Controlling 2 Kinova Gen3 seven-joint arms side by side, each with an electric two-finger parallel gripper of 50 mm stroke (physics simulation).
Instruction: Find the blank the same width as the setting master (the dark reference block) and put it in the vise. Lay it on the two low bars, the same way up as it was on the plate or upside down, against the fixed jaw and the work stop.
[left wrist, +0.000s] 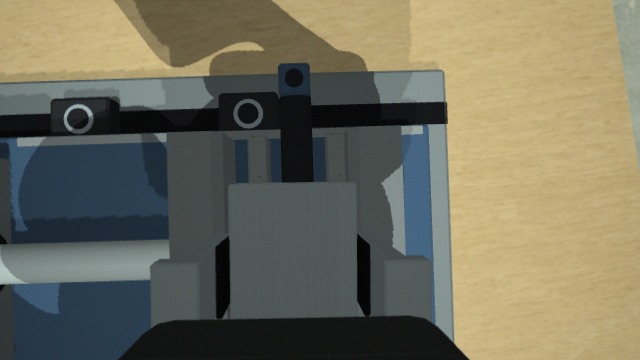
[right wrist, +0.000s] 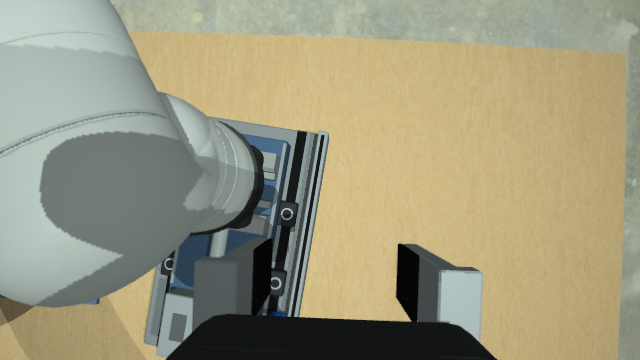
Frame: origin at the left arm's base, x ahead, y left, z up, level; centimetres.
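Seen in the pictures: left gripper, fingertip midpoint: (left wrist: 294, 262); right gripper, fingertip midpoint: (right wrist: 334, 268).
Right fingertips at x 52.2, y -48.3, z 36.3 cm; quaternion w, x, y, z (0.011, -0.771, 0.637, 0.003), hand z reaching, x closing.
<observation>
A point is followed by its place in that frame.
My left gripper (left wrist: 294, 262) @(z 6.2, x 53.8, y -35.5 cm) is shut on a grey rectangular blank (left wrist: 292, 240) @(z 8.0, x 53.7, y -34.5 cm), held over the vise (left wrist: 90, 180) @(z 2.2, x 44.4, y -32.6 cm) (right wrist: 192, 260) @(z 2.2, x 44.2, y -32.8 cm), between its jaws in the left wrist view. The fixed jaw (left wrist: 372, 200) is on the right, the moving jaw (left wrist: 192, 195) on the left. The blank's far edge meets or overlaps the black arm of the work stop (left wrist: 297, 140) @(z 5.9, x 53.8, y -30.9 cm) in view. Two low bars (left wrist: 258, 160) @(z 4.2, x 52.1, y -31.6 cm) (left wrist: 336, 157) @(z 4.2, x 55.3, y -31.4 cm) run beneath; the blank hides their nearer parts, and its height above them is unclear. My right gripper (right wrist: 334, 268) @(z 36.3, x 52.2, y -48.3 cm) is open and empty. The setting master does not show.
The left arm (right wrist: 125, 175) @(z 43.5, x 54.2, y -42.5 cm) covers much of the vise in the right wrist view. Black clamps with ringed bolts (left wrist: 78, 118) @(z 0.0, x 42.7, y -29.5 cm) (left wrist: 248, 113) @(z 0.0, x 51.1, y -29.0 cm) (right wrist: 287, 214) @(z 0.0, x 51.8, y -42.3 cm) sit along the vise's side. A round screw bar (left wrist: 90, 261) @(z 4.8, x 45.6, y -35.9 cm) runs to the moving jaw. A wooden table (right wrist: 450, 150) @(z -3.8, x 64.4, y -60.6 cm) surrounds the vise.
</observation>
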